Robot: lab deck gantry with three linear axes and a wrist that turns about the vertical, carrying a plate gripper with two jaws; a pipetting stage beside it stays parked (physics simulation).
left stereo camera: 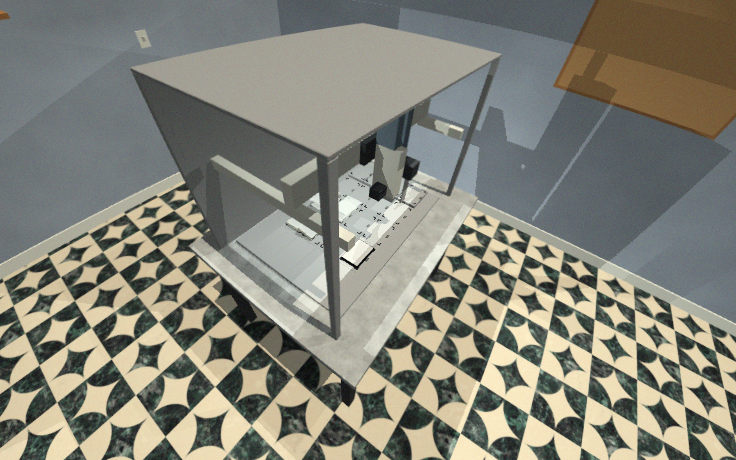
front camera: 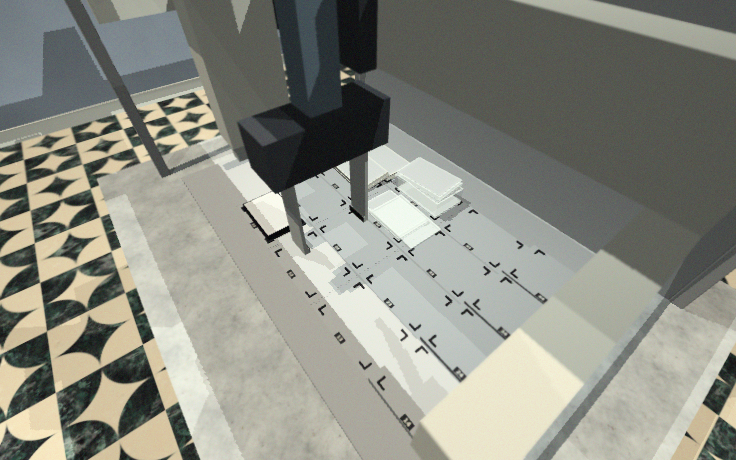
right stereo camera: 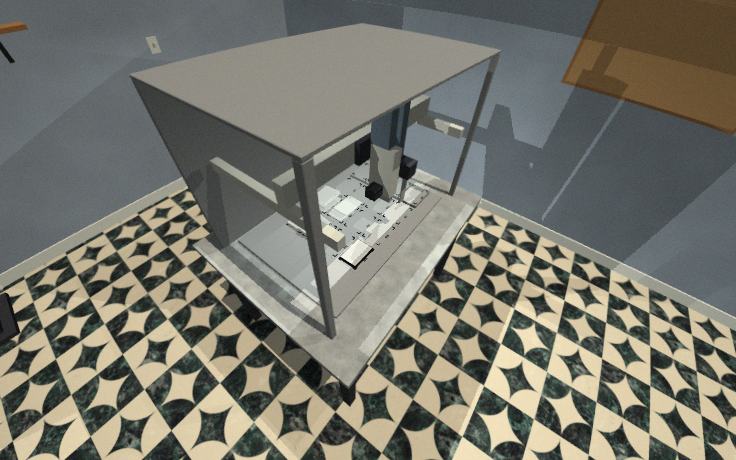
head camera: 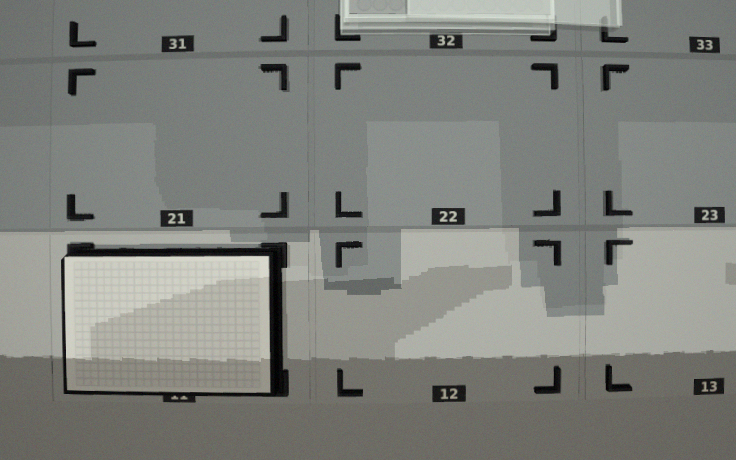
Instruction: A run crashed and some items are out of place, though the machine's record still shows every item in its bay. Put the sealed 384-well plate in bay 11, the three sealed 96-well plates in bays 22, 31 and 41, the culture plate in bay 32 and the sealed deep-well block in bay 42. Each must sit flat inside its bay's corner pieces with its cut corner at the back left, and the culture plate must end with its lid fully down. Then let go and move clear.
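Seen in the pictures: gripper, fingertip midpoint: (front camera: 331,229); robot's base, origin of the base link: (left stereo camera: 357,269) (front camera: 243,208) (right stereo camera: 355,269) (head camera: 78,387).
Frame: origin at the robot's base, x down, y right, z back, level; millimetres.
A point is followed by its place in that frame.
Observation:
My gripper (front camera: 333,234) {y -50, x -159, z -310 mm} is open, with nothing between its two jaws. It hangs over the left front part of the deck, to the right of the 384-well plate (front camera: 273,212) {y -45, x -14, z -69 mm} (head camera: 168,325) {y -43, x -14, z -66 mm} (left stereo camera: 358,252) {y -40, x -14, z -64 mm} (right stereo camera: 356,252) {y -42, x -14, z -62 mm}. That plate lies off-set to the left and front at bay 11, covering the left corner pieces. The culture plate (front camera: 398,214) (head camera: 379,6) is at bay 32, its lid (front camera: 424,234) {y -261, x -14, z -320 mm} (head camera: 588,11) {y -222, x -15, z -308 mm} shifted right. Behind it, a skewed 96-well plate (front camera: 430,174) {y -369, x -56, z -220 mm} rests on the block (front camera: 434,206) at bay 42. Two more plates (front camera: 362,169) (front camera: 393,158) {y -384, x -14, z -79 mm} are partly hidden behind the gripper. Cut corners are not readable.
Bay 22's label (head camera: 447,215) {y -105, x 0, z -227 mm} and corner pieces show, with no item between them. Bay 21's label (head camera: 176,218) {y -104, x 0, z -64 mm} also shows. The dark pipetting stage (front camera: 358,37) hangs behind the gripper. A pale beam (front camera: 504,390) {y 54, x -400, z -618 mm} crosses the right front, and an enclosure post (front camera: 116,86) {y 107, x -226, z 247 mm} stands at the left.

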